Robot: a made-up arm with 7 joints. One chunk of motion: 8 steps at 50 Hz.
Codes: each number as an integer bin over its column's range. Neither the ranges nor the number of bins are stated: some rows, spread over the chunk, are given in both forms.
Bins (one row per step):
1: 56 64 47 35 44 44 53
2: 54 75 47 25 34 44 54
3: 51 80 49 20 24 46 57
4: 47 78 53 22 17 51 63
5: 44 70 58 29 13 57 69
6: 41 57 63 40 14 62 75
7: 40 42 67 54 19 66 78
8: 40 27 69 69 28 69 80
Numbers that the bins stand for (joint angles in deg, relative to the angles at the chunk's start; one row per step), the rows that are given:
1: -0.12 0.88 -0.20 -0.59 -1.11 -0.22 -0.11
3: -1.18 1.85 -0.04 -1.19 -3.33 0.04 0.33
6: -3.30 0.45 1.09 -0.38 -4.44 2.14 2.33
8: -3.52 -1.36 1.58 0.79 -2.89 3.06 2.89
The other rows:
2: -0.55 1.55 -0.20 -0.99 -2.22 -0.22 0.00
4: -2.03 1.73 0.28 -1.11 -4.11 0.70 1.00
5: -2.67 1.24 0.69 -0.83 -4.56 1.48 1.67
7: -3.52 -0.45 1.41 0.18 -3.89 2.67 2.67

